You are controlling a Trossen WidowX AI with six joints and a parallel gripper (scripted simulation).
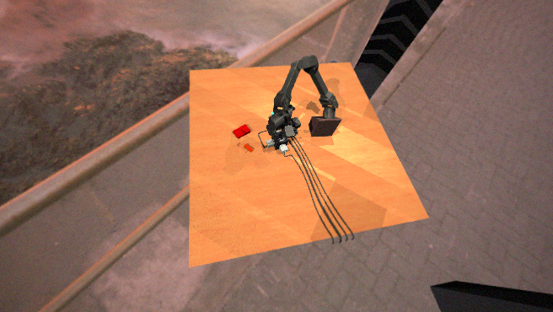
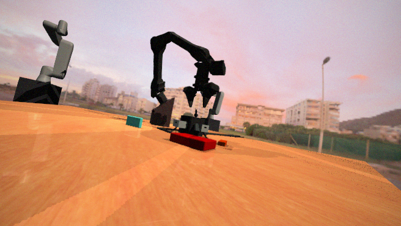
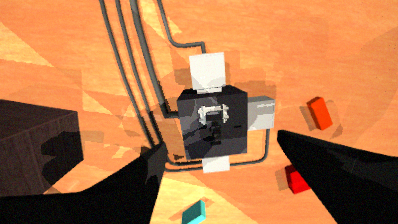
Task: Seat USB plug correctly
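Now: gripper tip 3 cm above the USB plug. Round my gripper tip: teal block (24 cm to the right, 10 cm below); red flat block (23 cm ahead, 12 cm to the right, 11 cm below); small orange block (20 cm ahead, 12 cm below).
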